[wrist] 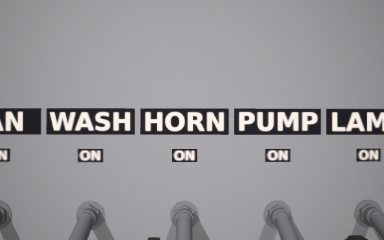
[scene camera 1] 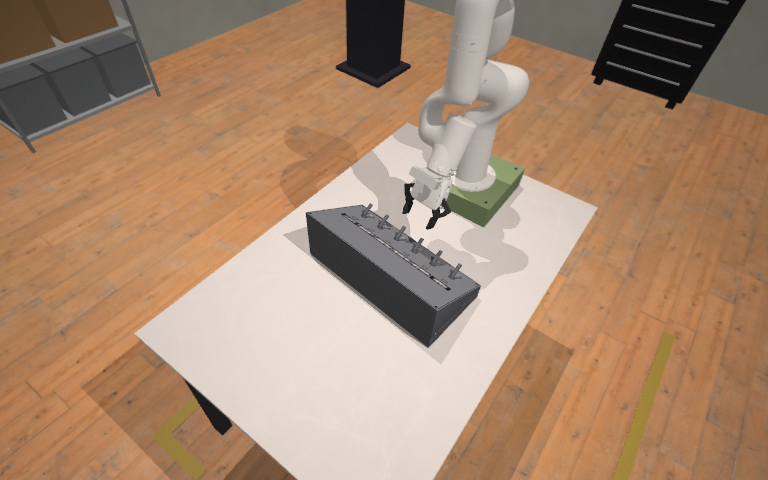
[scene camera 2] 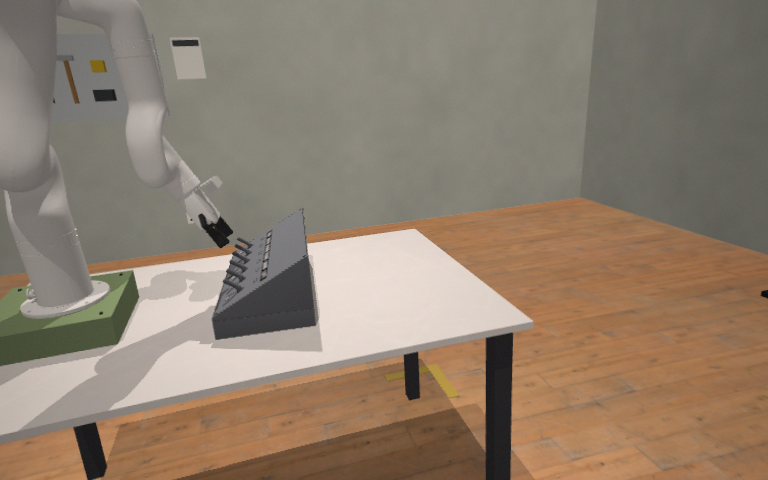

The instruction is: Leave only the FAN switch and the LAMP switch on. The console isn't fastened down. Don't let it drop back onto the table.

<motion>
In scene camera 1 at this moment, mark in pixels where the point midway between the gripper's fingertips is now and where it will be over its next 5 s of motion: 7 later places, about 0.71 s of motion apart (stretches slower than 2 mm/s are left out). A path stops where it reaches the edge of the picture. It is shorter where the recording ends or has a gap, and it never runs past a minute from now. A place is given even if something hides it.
The gripper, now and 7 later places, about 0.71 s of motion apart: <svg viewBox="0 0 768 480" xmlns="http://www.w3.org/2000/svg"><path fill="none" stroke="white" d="M416 220L402 212L399 209L387 201L382 198L372 191L365 188L370 176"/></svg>
</motion>
